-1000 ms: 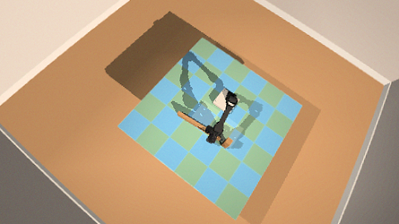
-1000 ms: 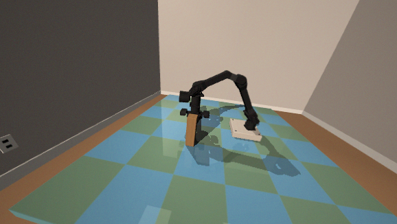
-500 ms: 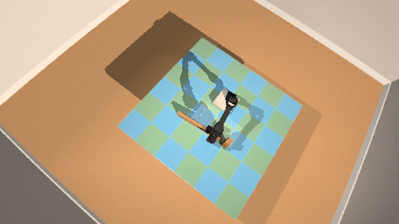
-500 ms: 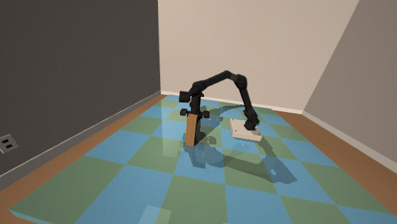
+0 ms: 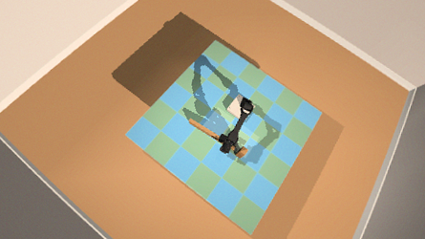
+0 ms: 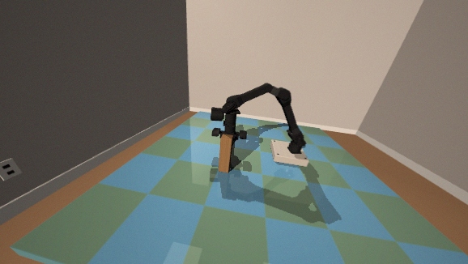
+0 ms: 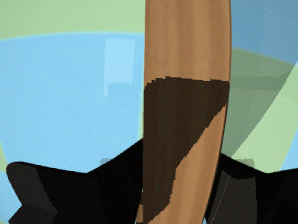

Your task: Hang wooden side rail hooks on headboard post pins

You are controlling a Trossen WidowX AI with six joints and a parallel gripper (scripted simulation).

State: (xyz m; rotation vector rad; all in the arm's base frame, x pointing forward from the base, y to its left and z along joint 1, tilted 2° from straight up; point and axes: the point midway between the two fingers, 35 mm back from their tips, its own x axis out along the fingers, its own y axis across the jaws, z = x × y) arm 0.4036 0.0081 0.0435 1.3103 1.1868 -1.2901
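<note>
My gripper tip is now 20 mm short of the wooden headboard post, 130 mm to the right of it and 40 mm below it.
</note>
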